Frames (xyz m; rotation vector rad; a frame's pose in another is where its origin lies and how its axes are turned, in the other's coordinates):
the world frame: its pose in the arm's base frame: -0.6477 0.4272 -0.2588 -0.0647 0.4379 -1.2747
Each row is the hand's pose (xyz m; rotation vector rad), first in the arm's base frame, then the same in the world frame.
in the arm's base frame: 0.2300 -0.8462 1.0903 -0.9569 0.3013 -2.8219
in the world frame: 1.0039 0.0280 1.7898 -0.2629 -0.2197 -1.7145
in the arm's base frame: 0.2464 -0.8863 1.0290 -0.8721 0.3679 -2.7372
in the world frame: 1.0622 0.0484 1.7471 -0.2555 -0.1673 -1.6076
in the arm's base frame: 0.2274 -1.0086 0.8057 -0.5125 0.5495 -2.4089
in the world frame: 1.2350 0.0581 1.5594 -0.1703 0.0285 -1.1993
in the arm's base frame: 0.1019 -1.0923 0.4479 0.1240 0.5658 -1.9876
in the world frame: 1.3860 0.0210 1.2036 0.1723 0.2767 -0.6673
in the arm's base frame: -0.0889 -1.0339 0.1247 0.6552 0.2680 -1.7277
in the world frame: 1.3802 -0.0424 0.8292 0.6596 0.3253 -0.3476
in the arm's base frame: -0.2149 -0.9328 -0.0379 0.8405 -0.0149 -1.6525
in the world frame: 1.3036 -0.0800 0.6164 0.9376 0.2266 -0.2695
